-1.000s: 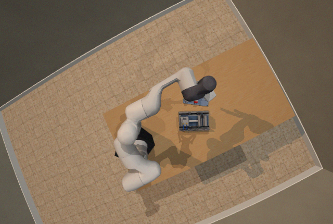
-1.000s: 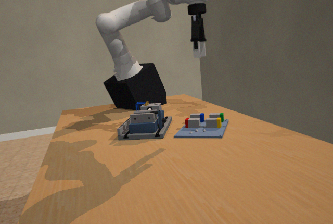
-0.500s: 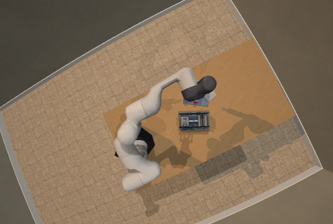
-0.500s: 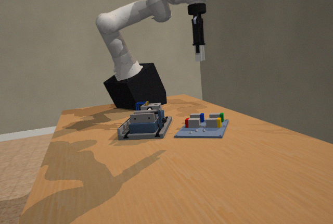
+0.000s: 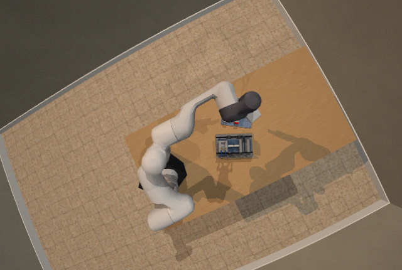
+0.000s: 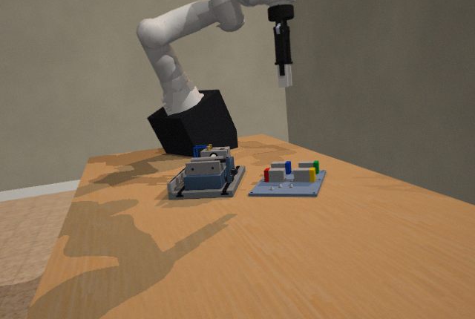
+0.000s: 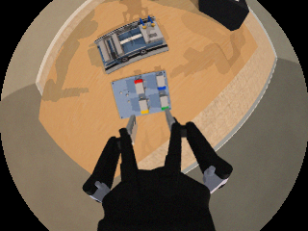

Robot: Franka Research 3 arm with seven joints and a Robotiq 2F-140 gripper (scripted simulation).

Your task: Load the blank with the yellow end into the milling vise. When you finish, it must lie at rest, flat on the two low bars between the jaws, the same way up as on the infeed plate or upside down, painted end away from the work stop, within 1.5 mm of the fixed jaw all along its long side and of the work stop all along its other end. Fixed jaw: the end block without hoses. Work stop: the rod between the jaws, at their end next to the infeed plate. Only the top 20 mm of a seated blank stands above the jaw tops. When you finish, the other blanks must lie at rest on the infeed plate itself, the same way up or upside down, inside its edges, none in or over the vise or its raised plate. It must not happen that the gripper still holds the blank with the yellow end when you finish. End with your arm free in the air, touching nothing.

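My gripper is now 6 cm short of the yellow-ended blank, 1 cm to the right of it and 29 cm above it. From my hand the other things lie so: red-ended blank (6 cm to the right, 29 cm below); then blue-ended blank (7 cm behind, 1 cm to the left, 29 cm below); then green-ended blank (1 cm behind, 7 cm to the left, 29 cm below).
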